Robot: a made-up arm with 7 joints. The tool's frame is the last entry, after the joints. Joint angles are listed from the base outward. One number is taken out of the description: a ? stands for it. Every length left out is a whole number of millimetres.
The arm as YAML. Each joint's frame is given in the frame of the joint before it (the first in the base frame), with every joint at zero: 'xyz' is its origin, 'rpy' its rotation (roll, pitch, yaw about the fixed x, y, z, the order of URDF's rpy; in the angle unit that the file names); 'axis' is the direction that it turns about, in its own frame. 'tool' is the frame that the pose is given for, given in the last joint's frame.
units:
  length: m
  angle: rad
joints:
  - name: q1
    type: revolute
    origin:
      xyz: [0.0, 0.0, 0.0]
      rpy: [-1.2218, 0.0, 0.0]
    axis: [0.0, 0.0, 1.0]
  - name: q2
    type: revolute
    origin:
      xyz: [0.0, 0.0, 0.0]
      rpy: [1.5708, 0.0, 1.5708]
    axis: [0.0, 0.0, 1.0]
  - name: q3
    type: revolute
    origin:
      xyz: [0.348, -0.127, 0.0]
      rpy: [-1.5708, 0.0, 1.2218]
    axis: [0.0, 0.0, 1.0]
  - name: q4
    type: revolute
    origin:
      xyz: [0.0, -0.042, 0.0]
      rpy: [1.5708, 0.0, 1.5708]
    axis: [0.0, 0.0, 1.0]
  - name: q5
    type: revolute
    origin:
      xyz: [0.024, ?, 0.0]
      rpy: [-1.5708, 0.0, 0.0]
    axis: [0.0, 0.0, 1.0]
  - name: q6
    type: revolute
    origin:
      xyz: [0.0, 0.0, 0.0]
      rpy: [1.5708, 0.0, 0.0]
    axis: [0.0, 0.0, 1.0]
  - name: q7
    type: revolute
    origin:
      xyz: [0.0, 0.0, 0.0]
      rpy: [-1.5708, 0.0, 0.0]
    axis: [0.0, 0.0, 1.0]
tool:
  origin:
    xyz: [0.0, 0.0, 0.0]
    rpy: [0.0, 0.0, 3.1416]
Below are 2 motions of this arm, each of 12 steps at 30 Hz.
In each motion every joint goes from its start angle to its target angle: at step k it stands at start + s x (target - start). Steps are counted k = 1, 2, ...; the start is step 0. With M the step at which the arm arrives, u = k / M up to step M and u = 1 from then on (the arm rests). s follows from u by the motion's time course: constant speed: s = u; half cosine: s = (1 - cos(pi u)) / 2; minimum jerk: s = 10 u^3 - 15 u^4 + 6 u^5.
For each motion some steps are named. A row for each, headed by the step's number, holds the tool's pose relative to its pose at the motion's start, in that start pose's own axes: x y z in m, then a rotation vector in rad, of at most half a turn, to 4 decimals.
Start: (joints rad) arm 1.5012 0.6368 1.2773 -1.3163 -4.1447 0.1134 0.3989
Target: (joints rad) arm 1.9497 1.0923 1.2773 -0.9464 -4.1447 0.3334 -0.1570
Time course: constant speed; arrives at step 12
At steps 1, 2, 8, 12:
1: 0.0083 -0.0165 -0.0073 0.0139 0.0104 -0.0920
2: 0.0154 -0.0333 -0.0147 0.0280 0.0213 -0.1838
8: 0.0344 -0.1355 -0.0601 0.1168 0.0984 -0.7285
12: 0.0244 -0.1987 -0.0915 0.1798 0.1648 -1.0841

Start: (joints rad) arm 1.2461 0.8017 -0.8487 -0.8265 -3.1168 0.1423 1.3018
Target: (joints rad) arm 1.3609 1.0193 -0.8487 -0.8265 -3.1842 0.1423 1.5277
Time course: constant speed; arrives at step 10
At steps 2, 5, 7, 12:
2: -0.0005 -0.0204 0.0158 -0.0442 -0.0133 0.0147
5: -0.0025 -0.0493 0.0409 -0.1106 -0.0315 0.0354
7: -0.0046 -0.0675 0.0585 -0.1549 -0.0425 0.0482
12: -0.0091 -0.0930 0.0859 -0.2213 -0.0571 0.0659

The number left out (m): -0.195
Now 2 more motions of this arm.
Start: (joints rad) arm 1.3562 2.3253 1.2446 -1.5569 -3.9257 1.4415 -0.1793
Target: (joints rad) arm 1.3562 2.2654 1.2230 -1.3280 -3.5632 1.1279 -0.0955
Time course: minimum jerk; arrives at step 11
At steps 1, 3, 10, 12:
1: -0.0002 0.0003 0.0002 -0.0017 -0.0036 0.0023
3: -0.0043 0.0058 0.0046 -0.0326 -0.0718 0.0453
10: -0.0395 0.0423 0.0342 -0.2364 -0.5671 0.3631
12: -0.0398 0.0425 0.0344 -0.2379 -0.5709 0.3656

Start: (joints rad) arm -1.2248 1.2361 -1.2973 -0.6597 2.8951 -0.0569 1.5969
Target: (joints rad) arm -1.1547 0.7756 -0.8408 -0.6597 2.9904 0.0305 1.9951
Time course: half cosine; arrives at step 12
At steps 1, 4, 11, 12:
1: -0.0003 0.0039 -0.0014 0.0082 0.0029 0.0158
4: -0.0038 0.0572 -0.0169 0.1215 0.0321 0.2349
11: -0.0122 0.2199 -0.0306 0.4675 -0.0002 0.9578
12: -0.0123 0.2236 -0.0303 0.4750 -0.0031 0.9751

